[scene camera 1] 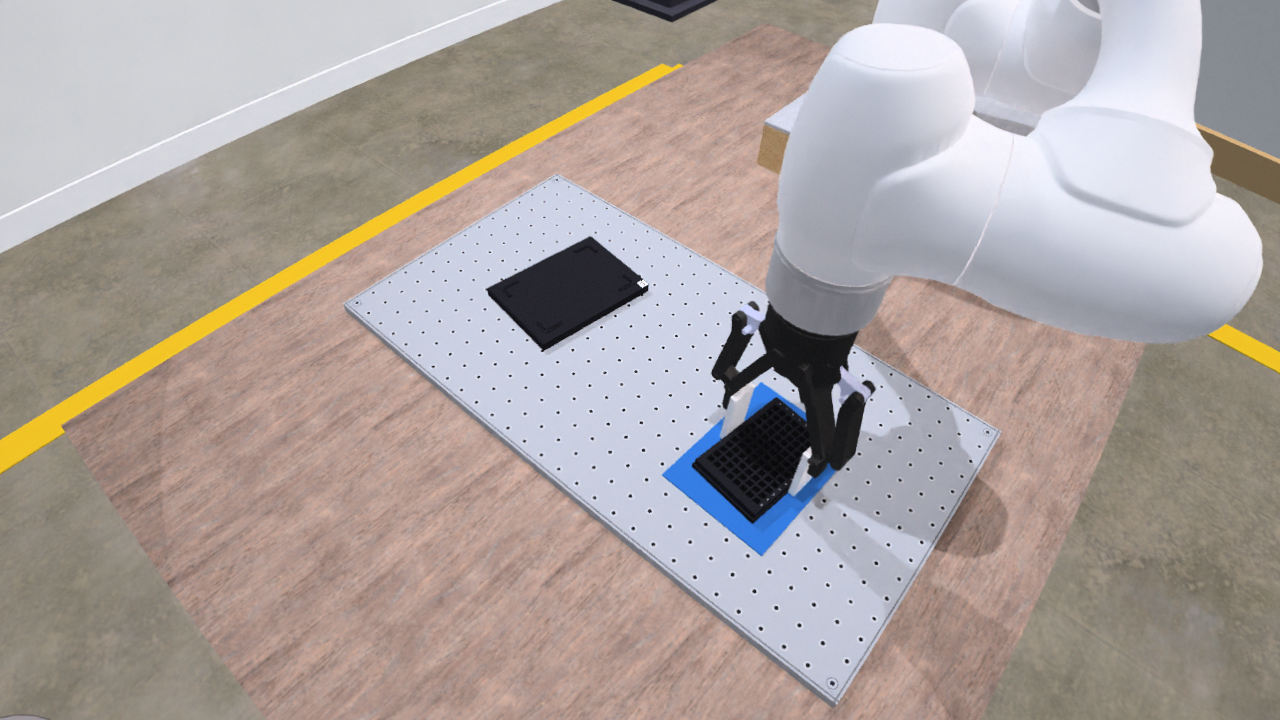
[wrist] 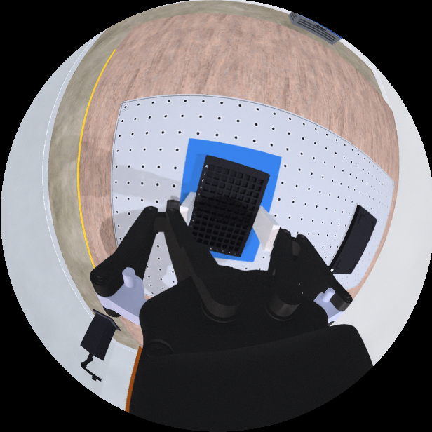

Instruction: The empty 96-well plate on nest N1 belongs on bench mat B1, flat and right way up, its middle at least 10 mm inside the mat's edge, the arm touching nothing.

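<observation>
The black 96-well plate is level, wells up, over the blue bench mat, well within its outline and turned a little against its edges. It is on the mat or very close above it; I cannot tell which. My gripper is shut on the plate, with a white fingertip pad against each long side. The near finger hides part of the plate in the scene view. The black nest holds no plate.
The mat and the nest are on a light grey perforated board with raised edges, over a brown floor area. The white arm reaches in from the upper right. A wood-sided block stands behind it.
</observation>
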